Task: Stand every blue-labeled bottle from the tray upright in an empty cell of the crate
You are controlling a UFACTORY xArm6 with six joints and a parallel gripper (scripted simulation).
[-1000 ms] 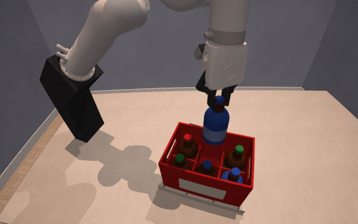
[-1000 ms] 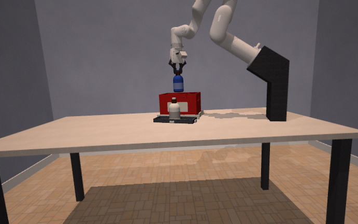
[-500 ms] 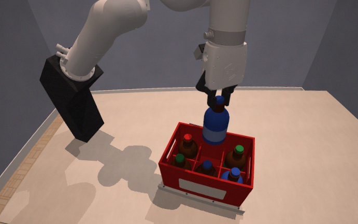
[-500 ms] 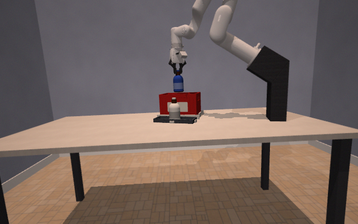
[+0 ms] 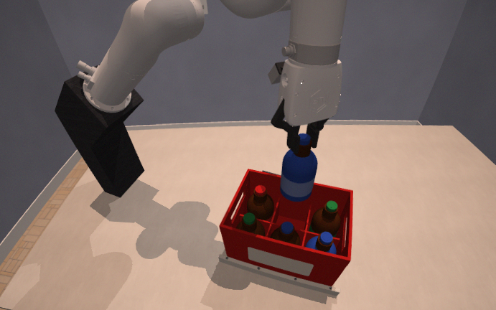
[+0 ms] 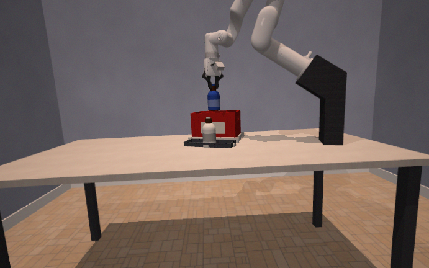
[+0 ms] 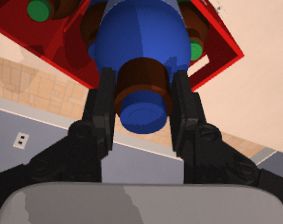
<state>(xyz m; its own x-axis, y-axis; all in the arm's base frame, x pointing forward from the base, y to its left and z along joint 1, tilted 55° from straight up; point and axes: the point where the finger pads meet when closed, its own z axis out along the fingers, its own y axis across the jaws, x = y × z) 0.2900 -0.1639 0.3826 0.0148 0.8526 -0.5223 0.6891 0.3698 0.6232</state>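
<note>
Right now my hand is 250 mm above the crate, 40 mm to the left of it and 30 mm past it. The rest, counted from my hand: dark tray 320 mm below, 110 mm to the left, 90 mm ahead; then white-labeled bottle 250 mm below, 110 mm to the left, 90 mm ahead.
</note>
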